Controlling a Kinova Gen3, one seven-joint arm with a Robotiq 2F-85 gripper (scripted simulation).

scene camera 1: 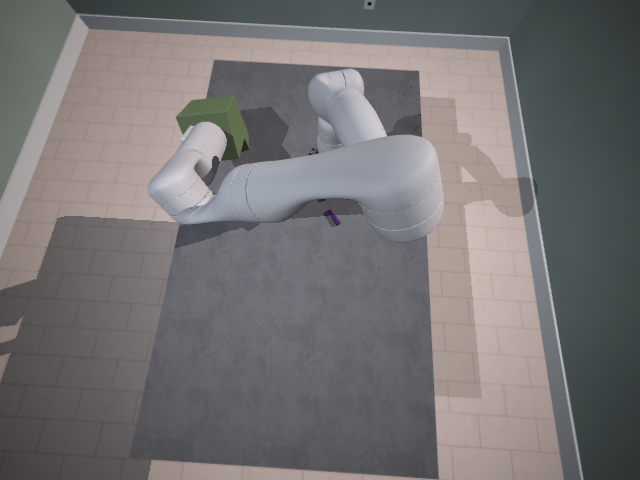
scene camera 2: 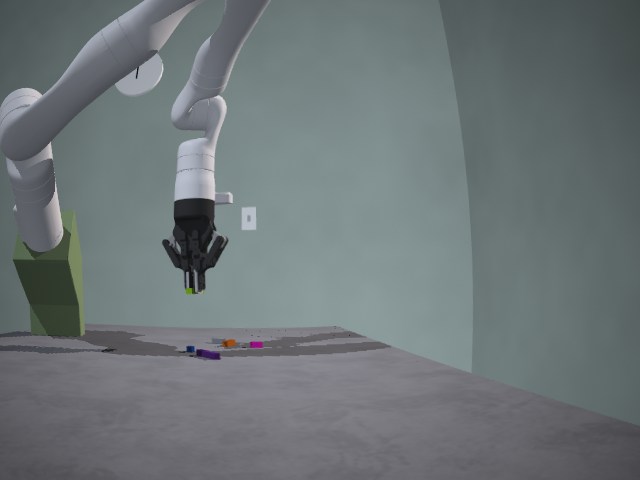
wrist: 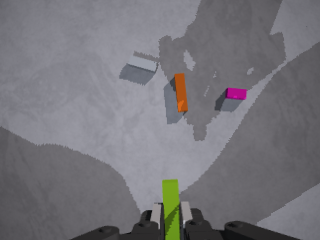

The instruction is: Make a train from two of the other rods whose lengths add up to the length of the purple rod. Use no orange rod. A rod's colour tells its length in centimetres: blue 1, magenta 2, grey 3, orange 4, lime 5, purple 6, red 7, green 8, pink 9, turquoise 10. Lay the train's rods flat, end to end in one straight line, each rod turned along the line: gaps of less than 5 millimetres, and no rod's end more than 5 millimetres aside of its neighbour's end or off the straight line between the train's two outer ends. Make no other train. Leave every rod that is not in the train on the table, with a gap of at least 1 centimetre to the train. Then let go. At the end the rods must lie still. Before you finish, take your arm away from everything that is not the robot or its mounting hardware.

Labels:
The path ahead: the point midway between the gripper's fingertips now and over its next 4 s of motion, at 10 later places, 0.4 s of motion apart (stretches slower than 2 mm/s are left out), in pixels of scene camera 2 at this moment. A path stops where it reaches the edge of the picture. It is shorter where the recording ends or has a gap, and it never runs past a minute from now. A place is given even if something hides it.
My gripper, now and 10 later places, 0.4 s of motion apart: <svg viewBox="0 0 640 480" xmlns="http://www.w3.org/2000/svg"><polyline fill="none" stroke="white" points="195,293 196,298 200,319 200,337 198,343 199,344 199,348 198,347 194,331 194,305 196,298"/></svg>

